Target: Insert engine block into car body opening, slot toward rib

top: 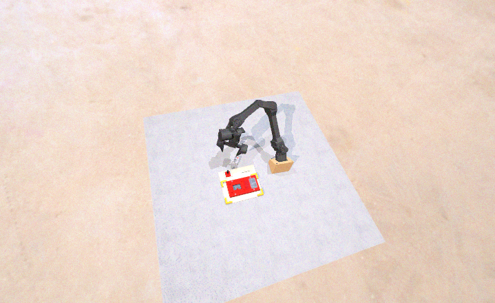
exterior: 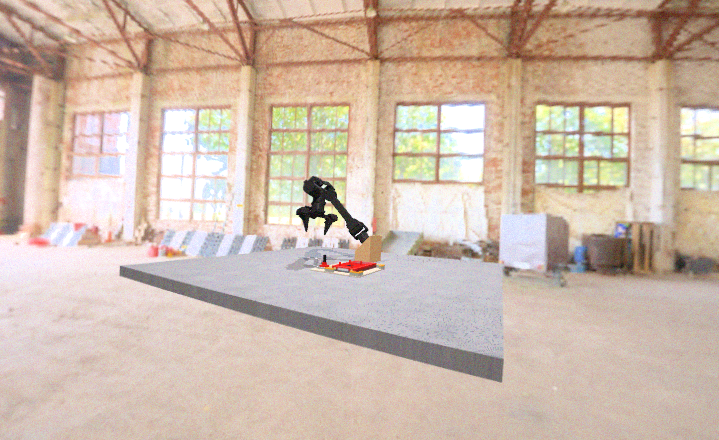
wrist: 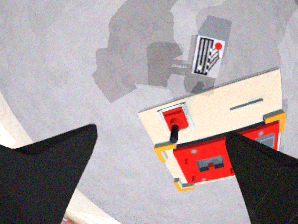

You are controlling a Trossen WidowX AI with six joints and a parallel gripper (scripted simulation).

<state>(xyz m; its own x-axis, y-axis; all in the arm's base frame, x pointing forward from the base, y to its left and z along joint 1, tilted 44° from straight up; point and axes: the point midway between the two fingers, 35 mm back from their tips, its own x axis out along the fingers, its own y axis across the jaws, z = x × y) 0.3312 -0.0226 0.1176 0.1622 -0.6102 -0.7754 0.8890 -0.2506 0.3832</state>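
The engine block is 140 mm below my gripper tip, 50 mm behind it and 10 mm to the right of it. Also, from my gripper tip: black post: 110 mm below, 80 mm to the left, 30 mm ahead.
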